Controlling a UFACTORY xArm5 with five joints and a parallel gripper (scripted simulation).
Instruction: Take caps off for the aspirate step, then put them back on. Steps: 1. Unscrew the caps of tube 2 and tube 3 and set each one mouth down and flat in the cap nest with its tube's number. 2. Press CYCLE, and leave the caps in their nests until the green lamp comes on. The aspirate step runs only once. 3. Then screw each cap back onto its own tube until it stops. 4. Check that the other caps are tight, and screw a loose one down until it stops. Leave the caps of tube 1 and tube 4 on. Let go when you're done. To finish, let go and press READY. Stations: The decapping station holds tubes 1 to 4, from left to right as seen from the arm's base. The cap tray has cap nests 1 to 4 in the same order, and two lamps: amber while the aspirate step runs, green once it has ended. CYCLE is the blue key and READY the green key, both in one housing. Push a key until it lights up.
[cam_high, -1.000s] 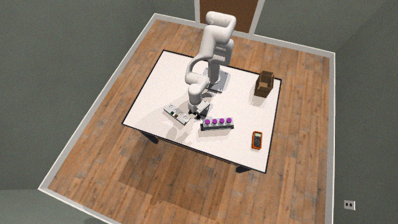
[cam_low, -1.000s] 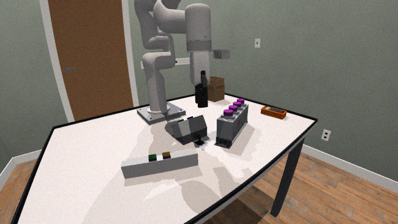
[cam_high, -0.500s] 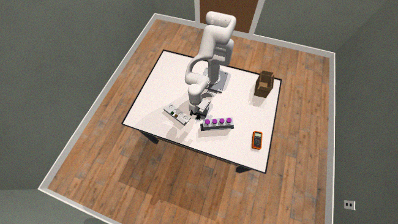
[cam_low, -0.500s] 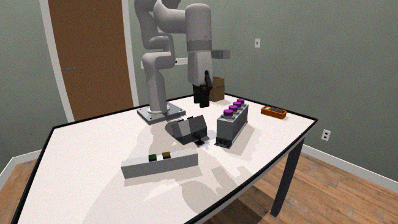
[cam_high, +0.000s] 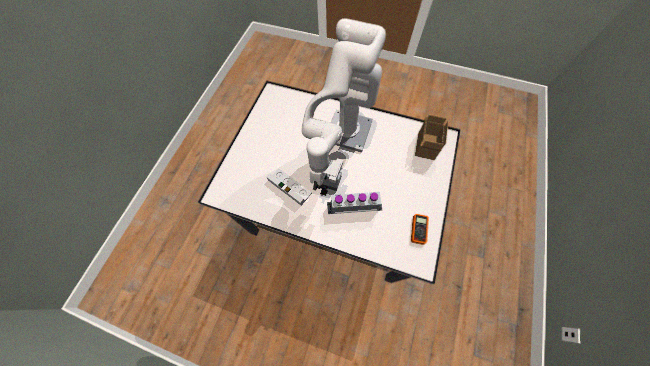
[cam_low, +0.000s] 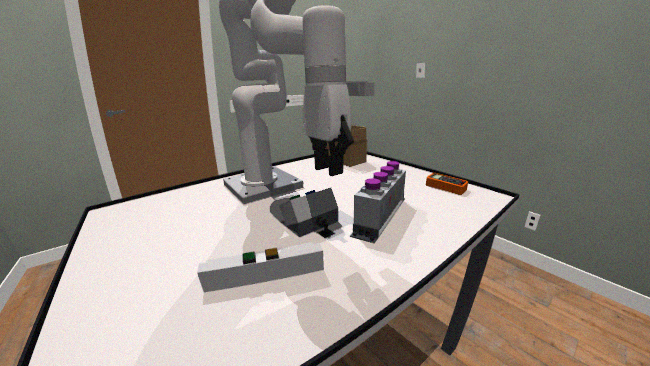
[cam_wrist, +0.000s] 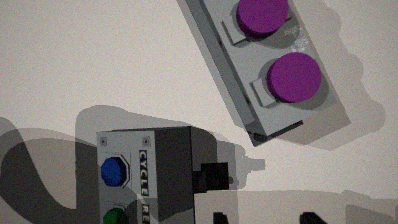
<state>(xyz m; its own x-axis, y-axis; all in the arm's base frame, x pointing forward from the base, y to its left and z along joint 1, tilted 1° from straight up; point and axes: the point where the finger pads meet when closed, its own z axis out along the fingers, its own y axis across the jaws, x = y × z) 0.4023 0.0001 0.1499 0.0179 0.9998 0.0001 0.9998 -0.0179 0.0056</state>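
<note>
Now: the purple cap 1 cm behind my hand, 19 cm to the left of it and 6 cm below it. From my hand the other things lie so: key housing: 9 cm behind, 12 cm below; blue key: 11 cm behind, 2 cm to the left, 11 cm below; green key: 11 cm behind, 2 cm to the right, 11 cm below.
</note>
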